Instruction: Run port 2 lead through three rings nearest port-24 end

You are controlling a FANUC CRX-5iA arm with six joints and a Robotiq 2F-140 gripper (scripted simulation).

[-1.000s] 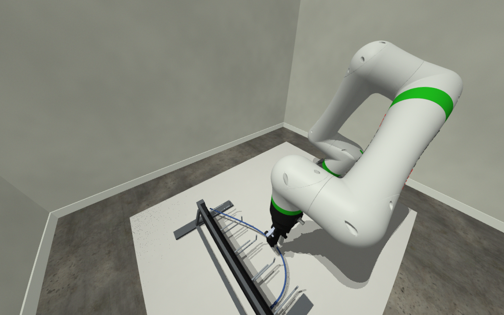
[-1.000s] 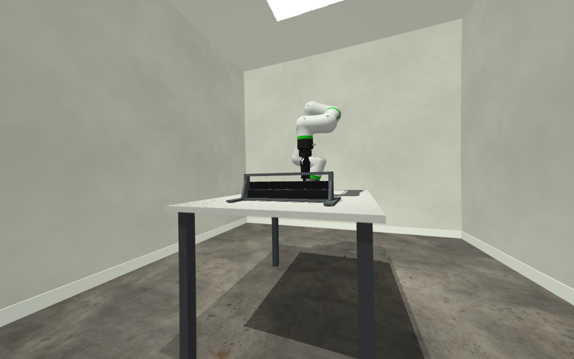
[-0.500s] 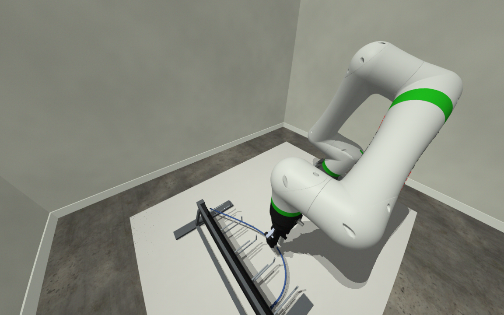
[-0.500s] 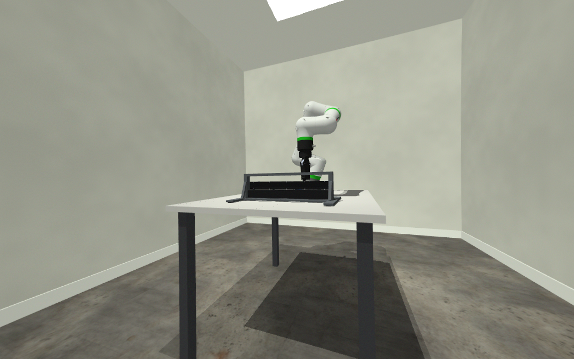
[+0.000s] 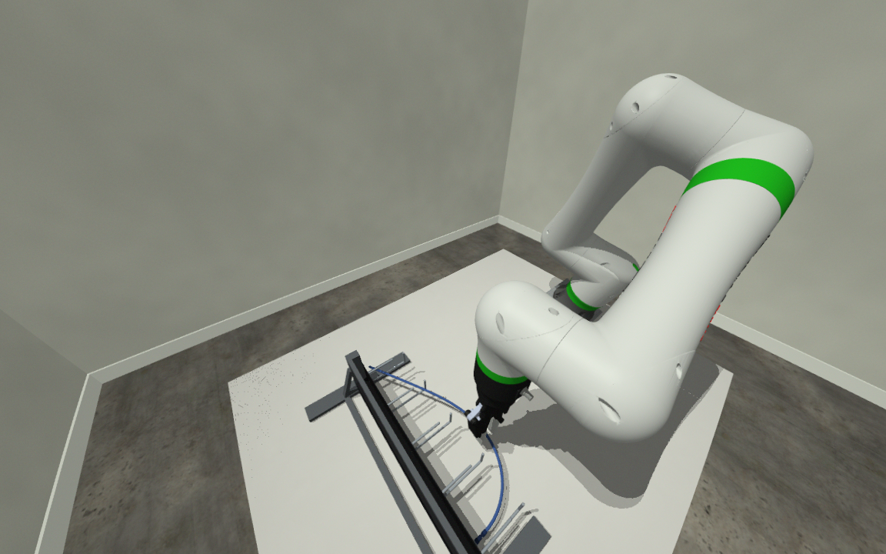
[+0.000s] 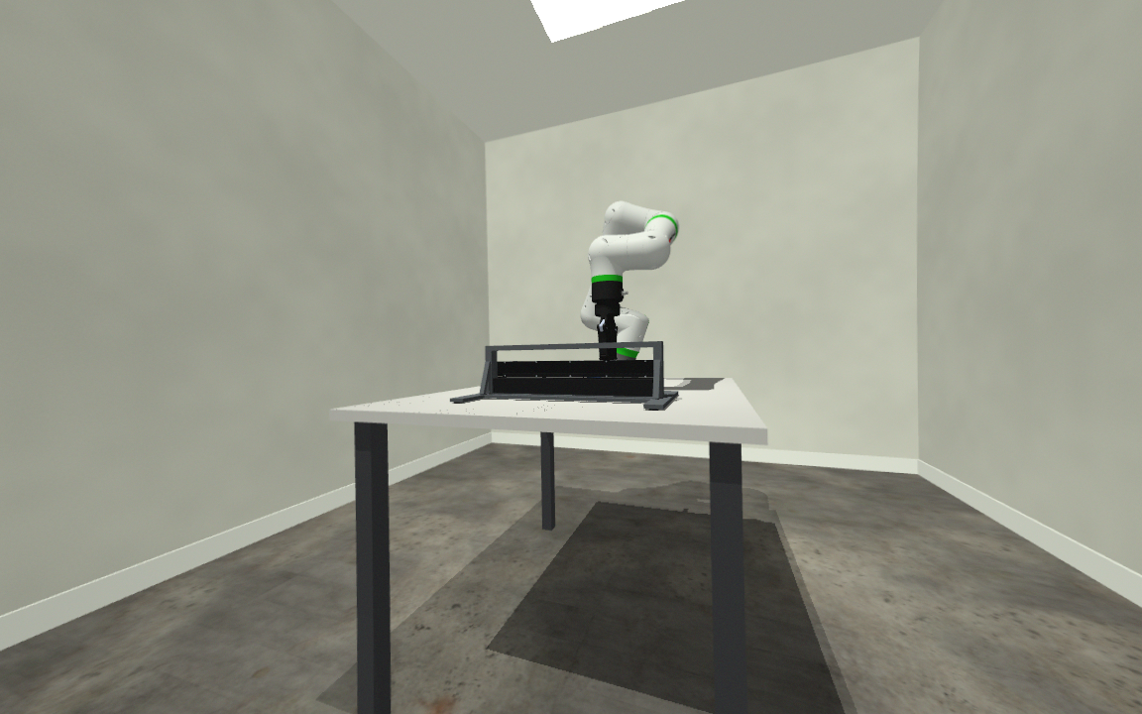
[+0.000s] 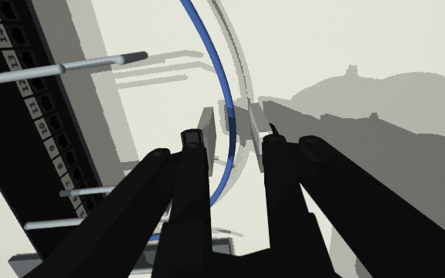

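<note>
The rack lies 17 cm ahead of my hand, 5 cm to the right of it and 1 cm above it.
</note>
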